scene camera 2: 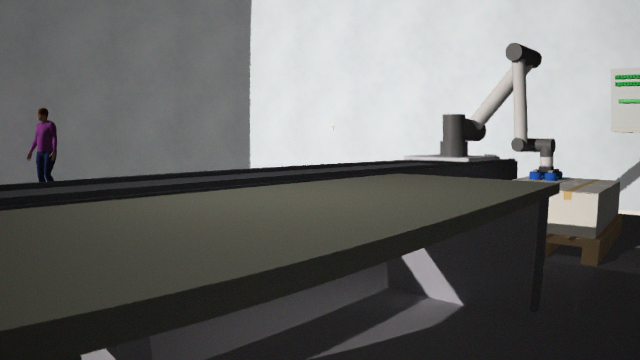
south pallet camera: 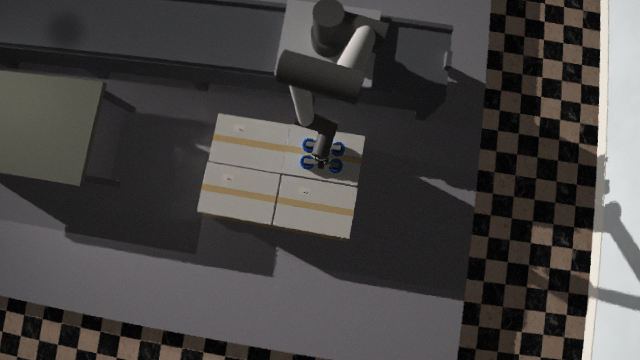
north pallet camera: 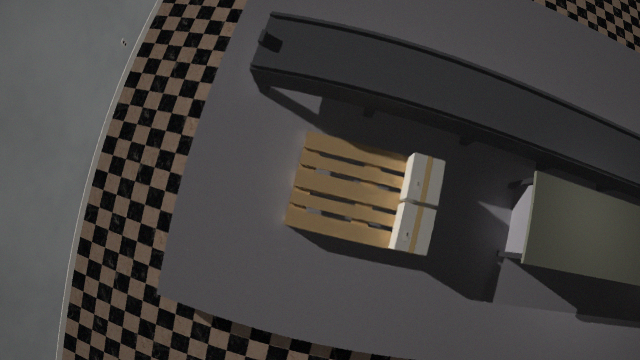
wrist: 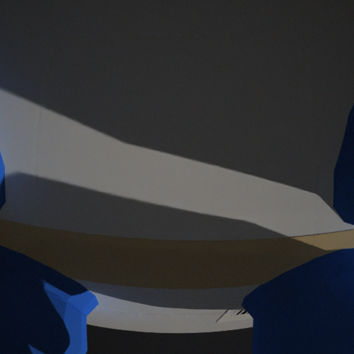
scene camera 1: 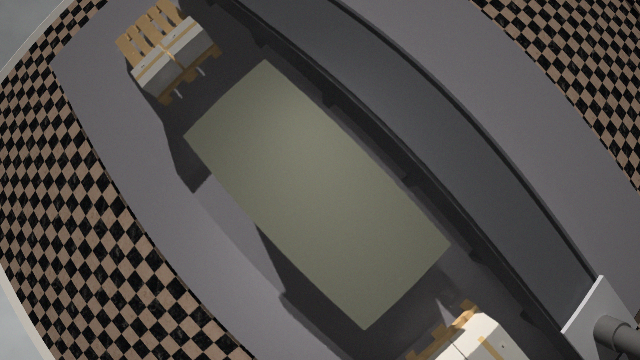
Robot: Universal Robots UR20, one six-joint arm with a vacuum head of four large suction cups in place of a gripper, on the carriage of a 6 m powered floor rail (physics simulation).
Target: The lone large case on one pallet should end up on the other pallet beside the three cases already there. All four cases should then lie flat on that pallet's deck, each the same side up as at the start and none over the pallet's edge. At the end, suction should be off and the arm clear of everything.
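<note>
My suction gripper has its blue cups on the top of a large white case with a tan tape stripe. I take it as shut on that case. The case fills the rail-side corner away from the table on the south pallet. Its top looks level with the three others; contact with the deck is hidden. The other large cases are one beside it and two in the outer row, one near the table and one farther along. All look flat.
The north pallet carries two smaller cases at its table-side end. A long table stands between the pallets. The floor rail runs alongside. A person stands beyond it.
</note>
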